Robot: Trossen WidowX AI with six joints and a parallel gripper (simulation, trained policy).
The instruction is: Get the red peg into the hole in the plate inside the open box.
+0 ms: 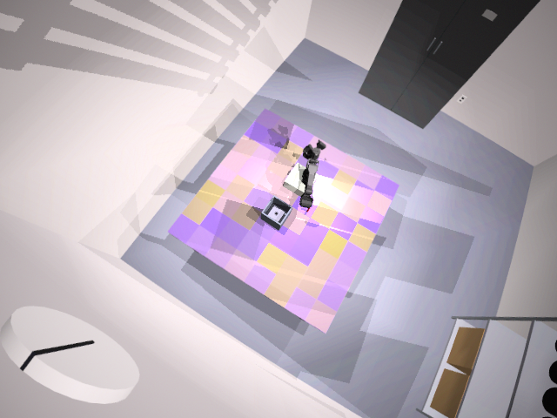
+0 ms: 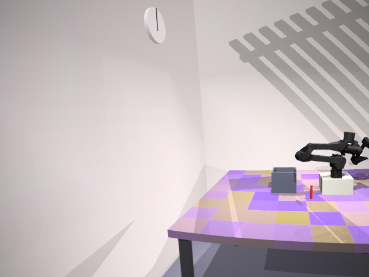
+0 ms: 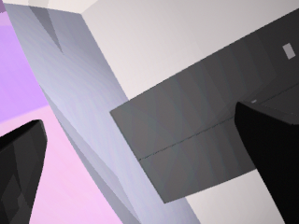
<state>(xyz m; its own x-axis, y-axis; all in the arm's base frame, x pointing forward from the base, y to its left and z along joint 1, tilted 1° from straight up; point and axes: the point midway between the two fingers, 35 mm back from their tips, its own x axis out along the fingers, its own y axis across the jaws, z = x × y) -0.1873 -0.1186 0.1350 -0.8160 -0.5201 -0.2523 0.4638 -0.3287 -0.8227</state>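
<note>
My gripper tip is now 36 cm short of the red peg, 28 cm to the right of it and 19 cm above it.
</note>
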